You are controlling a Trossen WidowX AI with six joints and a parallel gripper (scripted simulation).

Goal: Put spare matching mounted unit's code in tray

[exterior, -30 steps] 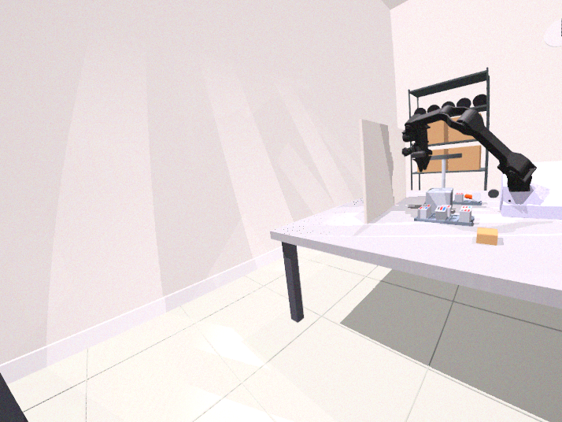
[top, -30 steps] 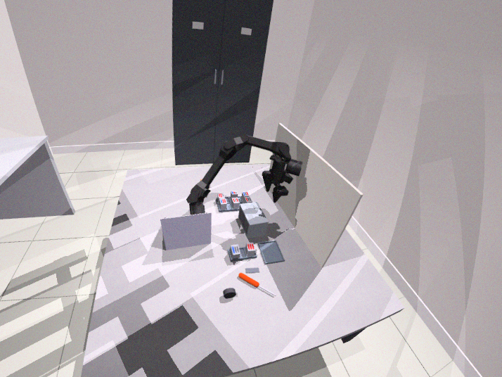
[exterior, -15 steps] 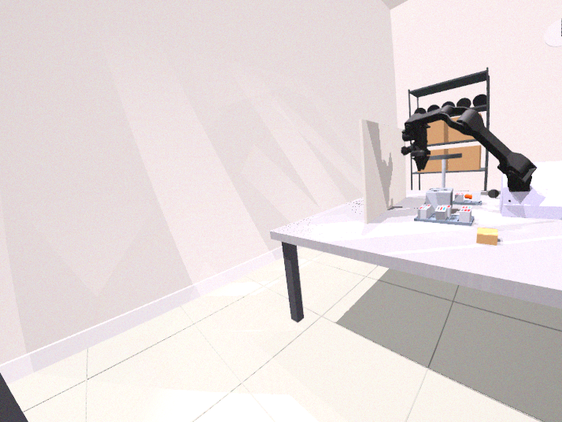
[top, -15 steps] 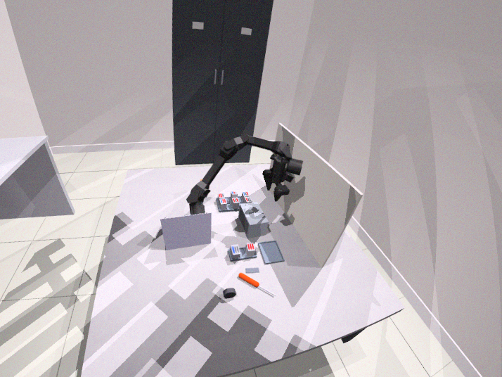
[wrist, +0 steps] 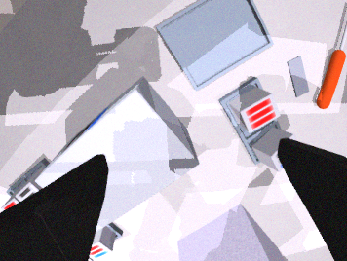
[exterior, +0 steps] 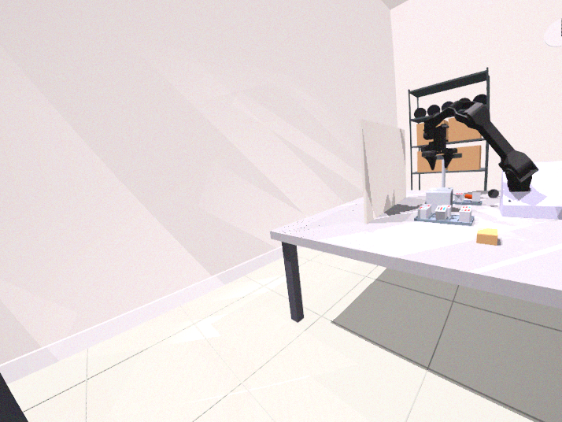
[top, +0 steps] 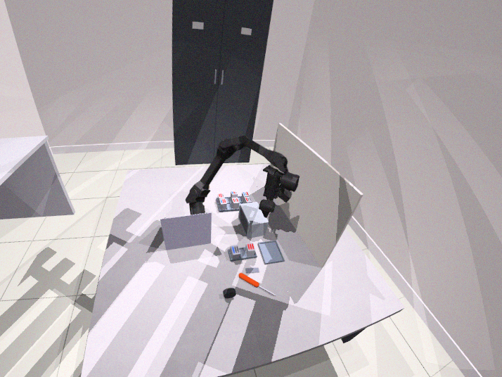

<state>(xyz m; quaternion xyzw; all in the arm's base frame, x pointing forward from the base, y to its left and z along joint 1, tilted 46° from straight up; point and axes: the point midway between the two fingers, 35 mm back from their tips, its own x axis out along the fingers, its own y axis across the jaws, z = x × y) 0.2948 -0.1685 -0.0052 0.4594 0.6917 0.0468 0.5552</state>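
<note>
The grey spare block is 160 mm behind my gripper tip, 150 mm below it and 70 mm to the right of it. Round my gripper tip: tray 190 mm below, 90 mm to the right, 20 mm ahead; holder 190 mm below, 120 mm behind, 60 mm to the right; grey mounted unit 140 mm below, 110 mm to the left, 10 mm behind.
</note>
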